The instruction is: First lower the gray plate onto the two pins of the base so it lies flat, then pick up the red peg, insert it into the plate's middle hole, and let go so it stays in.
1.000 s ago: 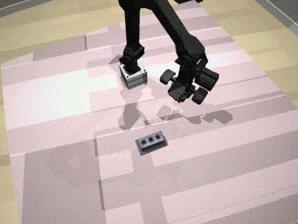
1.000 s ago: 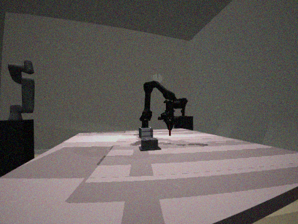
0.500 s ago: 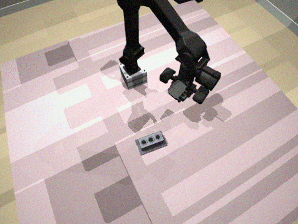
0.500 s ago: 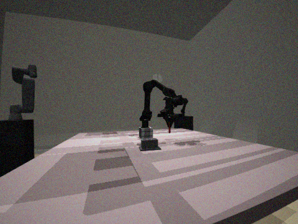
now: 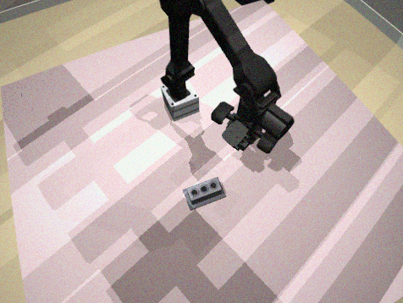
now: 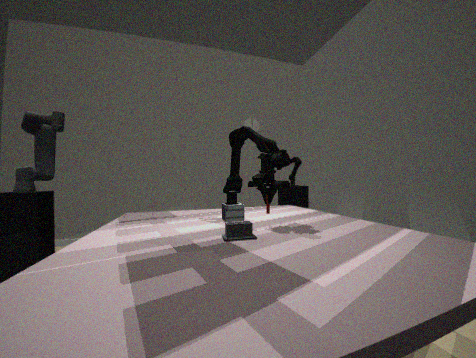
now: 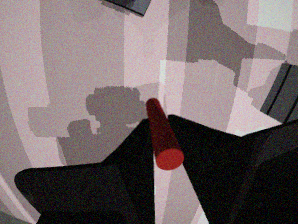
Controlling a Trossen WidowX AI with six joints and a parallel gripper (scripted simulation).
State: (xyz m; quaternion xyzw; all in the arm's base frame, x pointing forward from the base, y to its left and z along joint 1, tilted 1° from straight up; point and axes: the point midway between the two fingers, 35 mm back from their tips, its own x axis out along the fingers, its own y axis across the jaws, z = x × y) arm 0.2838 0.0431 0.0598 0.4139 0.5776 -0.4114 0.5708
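Now: gripper tip 40 mm short of the gray plate, 160 mm to the left of it and 70 mm above it. The rest, counted from my gripper tip: red peg right at my gripper tip; then base 40 mm ahead, 160 mm to the right, 100 mm below.
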